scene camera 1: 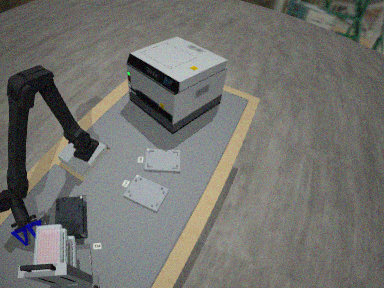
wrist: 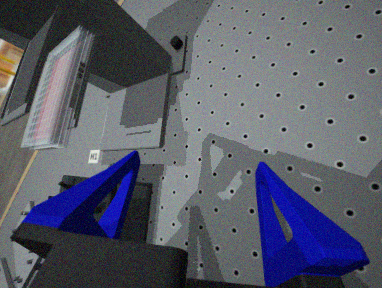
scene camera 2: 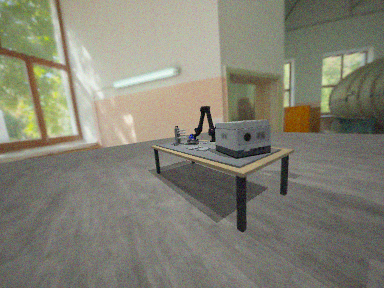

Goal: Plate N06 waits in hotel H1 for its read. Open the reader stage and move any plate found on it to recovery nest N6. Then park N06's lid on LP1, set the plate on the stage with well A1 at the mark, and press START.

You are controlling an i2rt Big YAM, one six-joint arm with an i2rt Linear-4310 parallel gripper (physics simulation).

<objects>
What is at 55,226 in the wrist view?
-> The gripper.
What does the gripper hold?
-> Nothing.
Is the gripper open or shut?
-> Open.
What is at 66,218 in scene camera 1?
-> A dark block.
</objects>
